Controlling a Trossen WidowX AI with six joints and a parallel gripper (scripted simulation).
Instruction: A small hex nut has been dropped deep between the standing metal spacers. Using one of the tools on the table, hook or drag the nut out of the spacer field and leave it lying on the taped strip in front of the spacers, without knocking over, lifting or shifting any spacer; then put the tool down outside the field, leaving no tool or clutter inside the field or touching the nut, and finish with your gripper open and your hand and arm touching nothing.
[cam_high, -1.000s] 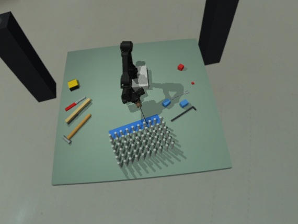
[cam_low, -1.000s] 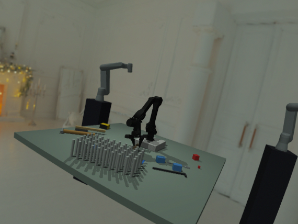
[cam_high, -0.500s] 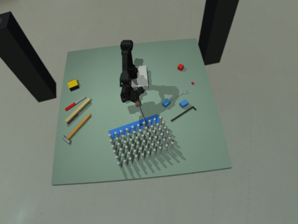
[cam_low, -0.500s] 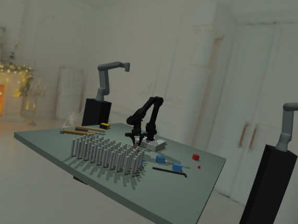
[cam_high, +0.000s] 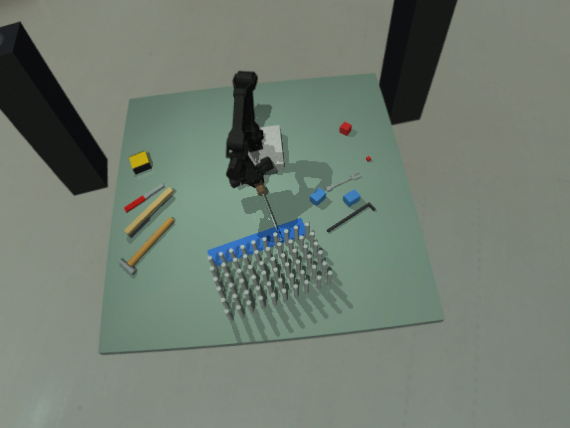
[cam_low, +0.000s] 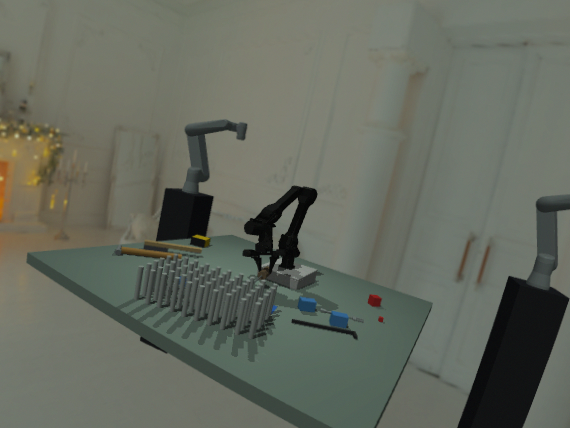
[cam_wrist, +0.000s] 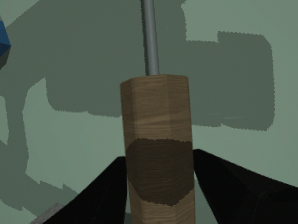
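The yellow block lies 51 cm to the right of my gripper tip, 29 cm behind it and 3 cm below it. Round my gripper tip: small wrench: 36 cm to the left, 5 cm below, 5 cm ahead; blue taped strip: 23 cm ahead, 6 cm to the right, 5 cm below; hex nut: 25 cm ahead, 5 cm below, 3 cm to the left.
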